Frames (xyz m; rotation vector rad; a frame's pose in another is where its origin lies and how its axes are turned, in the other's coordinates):
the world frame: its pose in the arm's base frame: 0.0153 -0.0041 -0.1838 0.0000 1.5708 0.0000
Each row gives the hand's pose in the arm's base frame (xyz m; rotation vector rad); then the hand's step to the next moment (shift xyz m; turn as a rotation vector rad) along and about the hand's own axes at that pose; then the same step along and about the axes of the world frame.
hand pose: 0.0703 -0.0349 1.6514 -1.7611 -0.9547 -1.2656
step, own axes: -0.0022 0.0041 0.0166 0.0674 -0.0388 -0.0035
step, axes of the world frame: 0.0065 0.0126 0.0098 -0.0714 0.0234 -0.0202
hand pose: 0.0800 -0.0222 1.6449 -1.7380 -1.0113 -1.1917
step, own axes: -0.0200 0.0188 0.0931 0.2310 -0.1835 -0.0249
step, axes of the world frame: 0.0457 0.0740 0.0431 -0.2563 0.0875 -0.1195
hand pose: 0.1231 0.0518 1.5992 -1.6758 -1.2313 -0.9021
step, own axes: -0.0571 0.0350 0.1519 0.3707 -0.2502 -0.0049
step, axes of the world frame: 0.1167 0.1144 0.0292 -0.3886 0.1658 -0.1468
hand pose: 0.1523 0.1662 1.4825 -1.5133 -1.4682 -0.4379
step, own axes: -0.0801 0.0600 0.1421 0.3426 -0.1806 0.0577
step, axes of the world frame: 0.1547 0.0782 -0.0119 -0.3100 0.2118 -0.1111
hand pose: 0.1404 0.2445 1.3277 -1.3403 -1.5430 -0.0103
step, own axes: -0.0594 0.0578 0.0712 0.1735 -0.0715 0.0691
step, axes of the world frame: 0.1061 0.0210 -0.0157 -0.1273 0.1382 -0.0684
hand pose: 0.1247 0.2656 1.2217 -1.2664 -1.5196 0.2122
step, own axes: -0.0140 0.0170 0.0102 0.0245 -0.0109 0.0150
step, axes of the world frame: 0.0243 0.0009 -0.0004 -0.0165 0.0216 -0.0143
